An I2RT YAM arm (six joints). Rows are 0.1 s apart.
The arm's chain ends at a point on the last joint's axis. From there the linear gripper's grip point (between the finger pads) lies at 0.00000 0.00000 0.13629 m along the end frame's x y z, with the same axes.
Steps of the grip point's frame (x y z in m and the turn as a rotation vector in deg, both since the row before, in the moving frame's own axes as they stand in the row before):
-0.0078 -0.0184 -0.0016 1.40 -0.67 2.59
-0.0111 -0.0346 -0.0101 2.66 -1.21 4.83
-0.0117 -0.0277 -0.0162 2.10 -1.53 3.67
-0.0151 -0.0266 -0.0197 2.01 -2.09 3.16
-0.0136 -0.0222 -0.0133 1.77 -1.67 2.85
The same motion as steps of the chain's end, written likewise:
-0.0063 -0.0150 -0.0016 1.40 -0.67 2.59
-0.0085 -0.0282 -0.0099 2.66 -1.21 4.83
-0.0082 -0.0226 -0.0161 2.10 -1.53 3.67
-0.0103 -0.0217 -0.0195 2.01 -2.09 3.16
-0.0097 -0.0179 -0.0132 1.77 -1.67 2.85

